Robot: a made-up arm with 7 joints.
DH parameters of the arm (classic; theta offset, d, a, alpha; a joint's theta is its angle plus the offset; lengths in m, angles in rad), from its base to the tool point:
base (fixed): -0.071 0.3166 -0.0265 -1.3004
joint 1: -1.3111 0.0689 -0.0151 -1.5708
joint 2: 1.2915 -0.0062 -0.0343 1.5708
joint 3: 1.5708 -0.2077 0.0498 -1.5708
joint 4: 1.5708 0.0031 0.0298 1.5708
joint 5: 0 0.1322 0.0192 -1.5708
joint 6: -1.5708 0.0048 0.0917 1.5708
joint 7: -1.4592 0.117 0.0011 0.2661
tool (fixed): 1.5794 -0.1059 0 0
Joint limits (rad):
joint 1: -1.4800..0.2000
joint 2: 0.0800..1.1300
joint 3: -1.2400..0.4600
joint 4: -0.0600..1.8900
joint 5: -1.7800..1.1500
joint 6: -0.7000..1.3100
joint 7: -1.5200..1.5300
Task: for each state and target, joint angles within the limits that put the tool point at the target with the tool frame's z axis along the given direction. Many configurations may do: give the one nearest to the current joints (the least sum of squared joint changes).
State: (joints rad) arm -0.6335 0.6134 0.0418 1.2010 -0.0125 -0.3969 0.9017
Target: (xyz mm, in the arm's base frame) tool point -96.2 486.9 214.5 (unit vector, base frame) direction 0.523 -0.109 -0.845
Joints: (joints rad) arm -0.0175 1.0981 -0.2709 1.8691 0.2316 0.0644 1.0718
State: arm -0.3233 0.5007 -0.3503 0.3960 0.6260 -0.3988 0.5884
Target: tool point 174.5 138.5 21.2 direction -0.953 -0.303 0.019
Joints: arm -0.3398 0.8247 -0.7700 0.3516 1.1500 -0.4737 0.6758
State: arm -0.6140 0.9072 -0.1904 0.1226 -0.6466 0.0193 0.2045
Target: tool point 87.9 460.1 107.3 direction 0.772 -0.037 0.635
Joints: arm 0.1498 1.1300 0.1206 0.5990 -0.9163 0.4682 0.2683
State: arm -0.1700 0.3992 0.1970 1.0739 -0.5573 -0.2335 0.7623
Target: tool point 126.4 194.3 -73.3 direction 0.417 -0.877 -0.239
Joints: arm -0.6006 0.1304 -0.6117 1.7330 0.1900 0.2121 1.2556
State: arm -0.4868 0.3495 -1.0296 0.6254 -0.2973 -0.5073 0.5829
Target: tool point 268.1 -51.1 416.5 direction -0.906 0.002 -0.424
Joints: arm -1.3759 0.4718 -0.6030 0.0106 0.3593 -0.4851 0.7763
